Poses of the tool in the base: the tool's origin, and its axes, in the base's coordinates. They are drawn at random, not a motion.
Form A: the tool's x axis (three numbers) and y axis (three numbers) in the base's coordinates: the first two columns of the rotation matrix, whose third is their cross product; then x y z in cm.
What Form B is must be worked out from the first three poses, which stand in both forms.
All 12 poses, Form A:
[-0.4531 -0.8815 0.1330 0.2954 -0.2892 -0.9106 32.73 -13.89 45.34]
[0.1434 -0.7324 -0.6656 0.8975 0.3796 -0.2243 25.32 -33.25 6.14]
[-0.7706 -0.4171 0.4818 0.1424 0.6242 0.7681 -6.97 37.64 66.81]
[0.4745 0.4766 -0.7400 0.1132 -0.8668 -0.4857 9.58 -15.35 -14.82]
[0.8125 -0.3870 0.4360 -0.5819 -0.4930 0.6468 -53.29 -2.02 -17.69]
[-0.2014 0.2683 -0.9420 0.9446 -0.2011 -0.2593 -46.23 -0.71 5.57]
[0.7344 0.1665 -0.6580 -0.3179 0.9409 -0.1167 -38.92 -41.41 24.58]
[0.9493 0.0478 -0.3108 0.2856 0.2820 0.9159 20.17 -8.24 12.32]
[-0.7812 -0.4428 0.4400 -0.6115 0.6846 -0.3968 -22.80 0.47 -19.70]
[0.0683 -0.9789 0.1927 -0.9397 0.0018 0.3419 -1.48 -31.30 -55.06]
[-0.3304 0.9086 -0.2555 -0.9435 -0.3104 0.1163 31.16 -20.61 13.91]
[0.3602 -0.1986 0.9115 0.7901 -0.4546 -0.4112 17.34 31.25 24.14]
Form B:
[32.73 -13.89 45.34 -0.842 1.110 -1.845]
[25.32 -33.25 6.14 0.249 0.792 -1.193]
[-6.97 37.64 66.81 0.214 -2.196 -1.114]
[9.58 -15.35 -14.82 -2.356 -0.495 1.354]
[-53.29 -2.02 -17.69 2.149 -0.710 0.294]
[-46.23 -0.71 5.57 1.454 1.455 -1.440]
[-38.92 -41.41 24.58 -0.228 0.698 0.269]
[20.17 -8.24 12.32 1.281 0.302 -0.163]
[-22.80 0.47 -19.70 0.834 -2.589 0.772]
[-1.48 -31.30 -55.06 1.976 -1.909 -0.142]
[31.16 -20.61 13.91 -0.166 0.288 1.889]
[17.34 31.25 24.14 -1.651 -0.536 -1.276]

